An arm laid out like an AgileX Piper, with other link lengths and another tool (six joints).
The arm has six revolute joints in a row. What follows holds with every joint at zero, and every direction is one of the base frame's. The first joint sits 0.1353 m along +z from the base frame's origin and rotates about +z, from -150 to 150 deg. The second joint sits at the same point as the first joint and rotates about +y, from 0 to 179.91 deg. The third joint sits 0.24 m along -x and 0.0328 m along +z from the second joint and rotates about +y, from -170 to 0 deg. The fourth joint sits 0.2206 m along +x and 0.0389 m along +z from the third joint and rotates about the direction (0.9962, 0, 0.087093), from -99.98 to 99.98 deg. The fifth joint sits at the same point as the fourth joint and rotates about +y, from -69.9 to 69.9 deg. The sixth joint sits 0.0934 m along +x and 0.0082 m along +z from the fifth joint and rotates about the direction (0.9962, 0, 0.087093), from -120 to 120 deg. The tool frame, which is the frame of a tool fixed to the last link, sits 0.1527 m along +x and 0.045 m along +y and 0.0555 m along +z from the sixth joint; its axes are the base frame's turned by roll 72.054, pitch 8.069 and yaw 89.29 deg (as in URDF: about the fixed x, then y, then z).
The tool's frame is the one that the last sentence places.
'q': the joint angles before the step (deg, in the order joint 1, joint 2, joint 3, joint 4, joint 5, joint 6). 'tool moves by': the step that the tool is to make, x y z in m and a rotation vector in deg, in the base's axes. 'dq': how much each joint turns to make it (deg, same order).
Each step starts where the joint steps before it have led.
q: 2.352 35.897 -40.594 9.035 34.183 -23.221
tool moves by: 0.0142 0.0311 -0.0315 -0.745 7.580 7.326
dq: 1.814 10.470 -2.614 8.093 1.016 -9.540
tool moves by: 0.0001 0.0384 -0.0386 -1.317 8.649 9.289
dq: 3.707 10.563 -2.894 5.941 2.924 -8.143
